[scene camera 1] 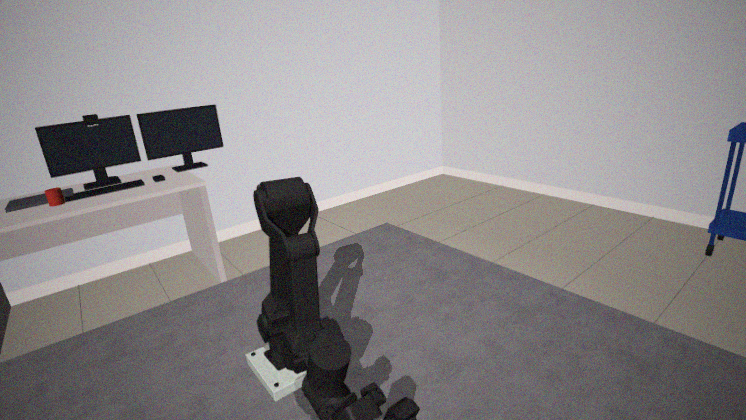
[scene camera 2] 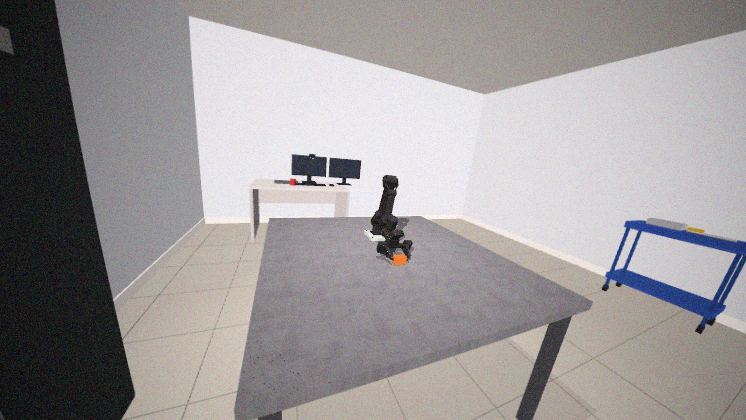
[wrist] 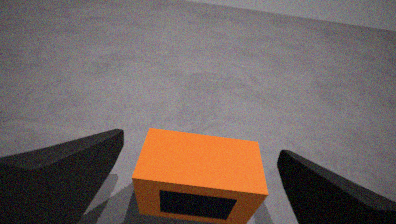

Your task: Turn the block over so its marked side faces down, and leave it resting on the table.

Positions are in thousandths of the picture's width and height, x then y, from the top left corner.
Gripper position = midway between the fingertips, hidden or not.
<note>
The gripper (wrist: 509,658) is open and holds nothing. Also in view: an orange block (wrist: 446,761).
Scene camera 1 does not show the orange block: it is out of frame.
</note>
